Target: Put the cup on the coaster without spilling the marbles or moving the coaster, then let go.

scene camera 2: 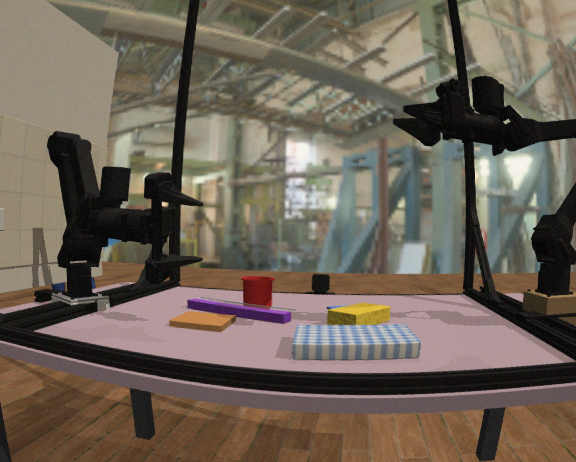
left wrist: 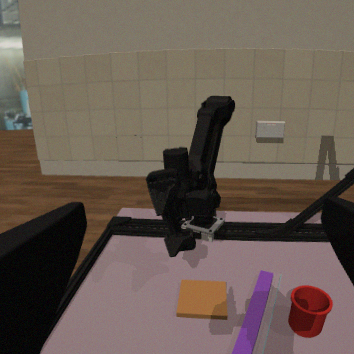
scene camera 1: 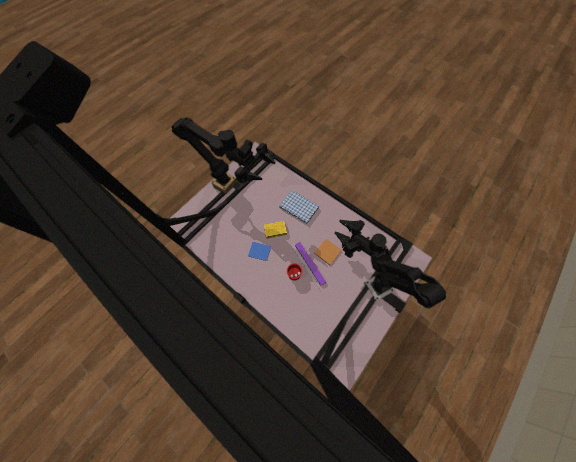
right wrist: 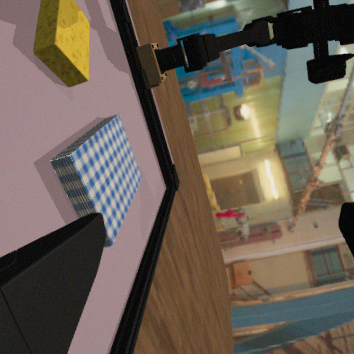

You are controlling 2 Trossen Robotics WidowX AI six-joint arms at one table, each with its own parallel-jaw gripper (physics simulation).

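Seen in the pictures: left gripper, between the fingertips: [scene camera 2: 397, 115] [left wrist: 205, 211] [scene camera 1: 268, 170] [right wrist: 348, 22]; right gripper, between the fingertips: [scene camera 2: 202, 232] [left wrist: 165, 236] [scene camera 1: 337, 226] [right wrist: 222, 219]; left arm's base, origin of its link: [scene camera 2: 553, 292] [scene camera 1: 223, 179] [right wrist: 158, 61]; right arm's base, origin of its link: [scene camera 2: 79, 294] [left wrist: 203, 221] [scene camera 1: 379, 286].
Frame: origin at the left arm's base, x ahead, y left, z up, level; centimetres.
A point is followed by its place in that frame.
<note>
A red cup [scene camera 1: 294, 267] @[y -19.5, x 60.0, z -4.3 cm] [scene camera 2: 257, 291] @[y -18.8, x 61.2, z -1.6 cm] [left wrist: 307, 317] @[y -20.5, x 58.8, z -0.6 cm] stands upright on the table, with several white marbles [scene camera 1: 295, 274] @[y -22.2, x 62.3, z -3.6 cm] inside. A thin blue square [scene camera 1: 259, 251] @[y -21.9, x 40.3, z -5.4 cm] lies flat apart from it, mostly hidden behind the sponge in scene camera 2. A thicker orange square [scene camera 1: 327, 252] @[y -3.8, x 69.7, z -4.8 cm] [scene camera 2: 201, 321] @[y -0.1, x 69.3, z -4.7 cm] [left wrist: 202, 298] @[y -3.1, x 68.8, z -4.8 cm] lies across the purple bar from the cup. I cannot tell for certain which square is the coaster. My left gripper [scene camera 1: 267, 169] @[y 0.0, x 35.0, z 32.5 cm] [scene camera 2: 400, 114] @[y 0.0, x 35.0, z 32.5 cm] is open and empty, high above the table, far from the cup. My right gripper [scene camera 1: 339, 228] @[y 3.8, x 68.0, z 11.1 cm] [scene camera 2: 201, 231] @[y 3.8, x 68.0, z 11.1 cm] [right wrist: 222, 219] @[y 3.8, x 68.0, z 11.1 cm] is open and empty, raised beyond the orange square.
A purple bar [scene camera 1: 310, 263] @[y -13.6, x 65.5, z -3.8 cm] [scene camera 2: 239, 310] @[y -11.0, x 64.0, z -4.4 cm] [left wrist: 255, 310] @[y -12.9, x 64.2, z -3.8 cm] lies beside the cup, with a thin clear-looking edge between them. A yellow sponge [scene camera 1: 275, 229] @[y -8.2, x 41.0, z -2.9 cm] [scene camera 2: 357, 315] @[y -1.7, x 41.8, z -3.1 cm] [right wrist: 65, 40] @[y -6.7, x 44.1, z -2.9 cm] lies near the blue square. A blue-and-white checked block [scene camera 1: 299, 206] @[y 10.3, x 44.0, z -3.4 cm] [scene camera 2: 356, 342] @[y 15.9, x 44.0, z -3.4 cm] [right wrist: 110, 175] @[y 10.4, x 45.7, z -3.4 cm] lies beyond. Black rails edge the table.
</note>
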